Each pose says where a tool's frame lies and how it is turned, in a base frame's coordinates. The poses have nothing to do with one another.
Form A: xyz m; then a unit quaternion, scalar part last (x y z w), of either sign.
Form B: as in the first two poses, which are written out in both.
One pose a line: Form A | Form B
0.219, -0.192, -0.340, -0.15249, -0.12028, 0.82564, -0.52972 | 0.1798, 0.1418, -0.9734, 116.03, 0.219, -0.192, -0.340
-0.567, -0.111, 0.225, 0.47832, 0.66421, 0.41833, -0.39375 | -0.5204, -0.7226, -0.4551, 133.62, -0.567, -0.111, 0.225
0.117, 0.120, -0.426, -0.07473, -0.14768, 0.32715, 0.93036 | -0.2038, -0.4028, 0.8923, 43.02, 0.117, 0.120, -0.426
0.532, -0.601, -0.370, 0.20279, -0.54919, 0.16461, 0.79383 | 0.3335, -0.9031, 0.2707, 74.91, 0.532, -0.601, -0.370
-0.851, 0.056, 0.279, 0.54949, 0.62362, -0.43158, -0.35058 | -0.5867, -0.6659, 0.4608, 138.95, -0.851, 0.056, 0.279
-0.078, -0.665, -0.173, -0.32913, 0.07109, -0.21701, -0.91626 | 0.8216, -0.1775, 0.5417, 47.23, -0.078, -0.665, -0.173
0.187, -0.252, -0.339, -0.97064, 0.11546, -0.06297, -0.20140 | 0.9909, -0.1179, 0.0643, 156.76, 0.187, -0.252, -0.339
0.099, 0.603, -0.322, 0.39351, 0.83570, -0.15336, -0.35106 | -0.4203, -0.8925, 0.1638, 138.90, 0.099, 0.603, -0.322
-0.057, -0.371, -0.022, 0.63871, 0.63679, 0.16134, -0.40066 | -0.6971, -0.6950, -0.1761, 132.76, -0.057, -0.371, -0.022
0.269, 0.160, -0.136, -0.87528, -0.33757, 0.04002, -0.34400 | 0.9322, 0.3595, -0.0426, 139.76, 0.269, 0.160, -0.136
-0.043, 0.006, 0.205, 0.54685, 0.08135, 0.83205, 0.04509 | 0.5474, 0.0814, 0.8329, 174.83, -0.043, 0.006, 0.205
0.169, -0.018, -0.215, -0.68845, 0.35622, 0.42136, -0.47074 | 0.7803, -0.4038, -0.4776, 123.84, 0.169, -0.018, -0.215
